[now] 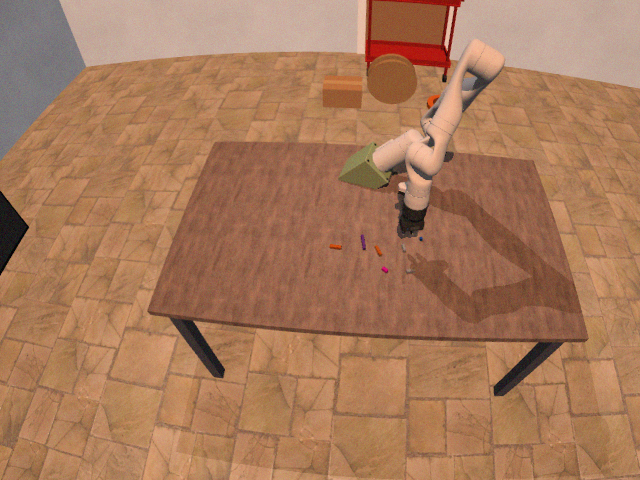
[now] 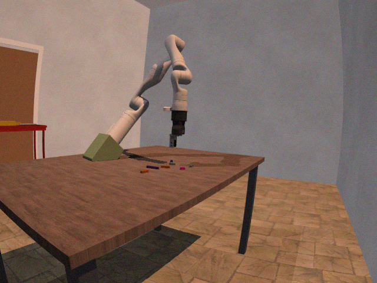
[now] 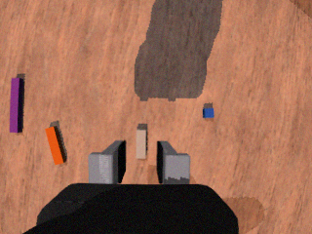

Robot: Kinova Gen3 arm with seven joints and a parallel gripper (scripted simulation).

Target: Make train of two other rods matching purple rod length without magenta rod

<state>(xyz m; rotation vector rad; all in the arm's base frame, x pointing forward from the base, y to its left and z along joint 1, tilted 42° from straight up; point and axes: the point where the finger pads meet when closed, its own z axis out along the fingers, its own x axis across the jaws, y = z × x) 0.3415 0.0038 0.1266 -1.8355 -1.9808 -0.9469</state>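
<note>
The magenta rod lies 100 mm ahead of my hand, 70 mm to the right of it and 100 mm below it. From my hand the other things lie so: purple rod (20 mm behind, 150 mm to the right, 100 mm below); then blue rod (40 mm behind, 60 mm to the left, 100 mm below); then orange rod (10 mm ahead, 240 mm to the right, 100 mm below).
</note>
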